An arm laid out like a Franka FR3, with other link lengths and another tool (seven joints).
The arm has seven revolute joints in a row. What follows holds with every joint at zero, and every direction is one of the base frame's.
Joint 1 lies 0.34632 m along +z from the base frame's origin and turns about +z.
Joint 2 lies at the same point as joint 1 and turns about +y.
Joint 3 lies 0.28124 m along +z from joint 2 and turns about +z.
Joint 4 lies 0.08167 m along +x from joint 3 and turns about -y.
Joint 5 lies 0.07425 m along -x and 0.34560 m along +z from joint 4 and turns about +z.
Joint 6 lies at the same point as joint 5 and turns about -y.
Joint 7 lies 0.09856 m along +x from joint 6 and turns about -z.
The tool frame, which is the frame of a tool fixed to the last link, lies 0.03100 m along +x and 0.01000 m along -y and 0.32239 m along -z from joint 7; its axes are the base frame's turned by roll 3.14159, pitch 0.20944 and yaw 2.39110 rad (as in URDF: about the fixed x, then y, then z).
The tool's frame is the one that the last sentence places.
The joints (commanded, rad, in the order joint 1, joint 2, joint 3, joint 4, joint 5, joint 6, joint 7), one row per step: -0.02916 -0.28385 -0.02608 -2.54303 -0.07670 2.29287 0.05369; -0.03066 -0.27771 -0.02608 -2.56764 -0.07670 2.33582 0.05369; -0.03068 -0.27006 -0.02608 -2.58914 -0.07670 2.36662 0.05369; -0.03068 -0.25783 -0.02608 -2.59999 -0.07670 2.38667 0.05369; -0.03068 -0.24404 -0.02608 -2.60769 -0.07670 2.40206 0.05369; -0.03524 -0.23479 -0.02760 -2.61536 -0.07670 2.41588 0.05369; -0.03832 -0.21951 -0.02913 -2.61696 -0.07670 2.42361 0.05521; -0.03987 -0.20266 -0.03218 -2.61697 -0.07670 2.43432 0.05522; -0.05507 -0.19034 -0.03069 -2.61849 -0.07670 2.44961 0.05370; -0.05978 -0.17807 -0.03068 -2.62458 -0.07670 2.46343 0.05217; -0.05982 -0.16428 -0.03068 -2.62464 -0.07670 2.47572 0.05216; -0.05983 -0.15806 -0.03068 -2.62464 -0.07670 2.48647 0.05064; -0.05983 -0.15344 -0.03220 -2.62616 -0.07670 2.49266 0.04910; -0.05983 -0.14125 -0.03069 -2.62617 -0.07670 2.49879 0.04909
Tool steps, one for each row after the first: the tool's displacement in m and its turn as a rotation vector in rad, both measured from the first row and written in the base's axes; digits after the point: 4 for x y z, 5 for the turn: 0.0005 0.0003 -0.0079 0.00131 -0.01218 0.00088; -0.0018 0.0012 -0.0166 0.00262 -0.01383 0.00254; -0.0034 0.0017 -0.0241 0.00355 -0.01080 0.00358; -0.0054 0.0022 -0.0315 0.00439 -0.00470 0.00435; -0.0072 -0.0001 -0.0371 0.00545 -0.00163 -0.00100; -0.0093 -0.0018 -0.0435 0.00643 0.00742 -0.00675; -0.0100 -0.0035 -0.0496 0.00759 0.01353 -0.01082; -0.0096 -0.0094 -0.0536 0.00774 0.01212 -0.02235; -0.0116 -0.0110 -0.0598 0.00852 0.01670 -0.02489; -0.0111 -0.0109 -0.0643 0.00894 0.01826 -0.02439; -0.0092 -0.0108 -0.0656 0.00900 0.01381 -0.02240; -0.0093 -0.0112 -0.0674 0.00943 0.01381 -0.02208; -0.0104 -0.0105 -0.0721 0.00968 0.01990 -0.02035
